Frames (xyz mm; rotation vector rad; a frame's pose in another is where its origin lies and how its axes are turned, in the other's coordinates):
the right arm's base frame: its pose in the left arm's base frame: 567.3 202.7 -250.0 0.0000 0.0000 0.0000
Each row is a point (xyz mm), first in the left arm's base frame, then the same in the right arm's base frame.
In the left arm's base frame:
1: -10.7 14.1 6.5
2: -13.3 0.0 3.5
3: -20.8 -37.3 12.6
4: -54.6 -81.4 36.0
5: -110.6 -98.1 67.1
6: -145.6 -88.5 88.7
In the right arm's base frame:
1: -578.0 -188.6 256.5
2: -580.6 -202.7 253.5
3: -588.1 -240.0 262.6
4: -621.9 -284.1 286.0
5: -677.9 -300.8 317.1
6: -712.9 -291.2 338.7

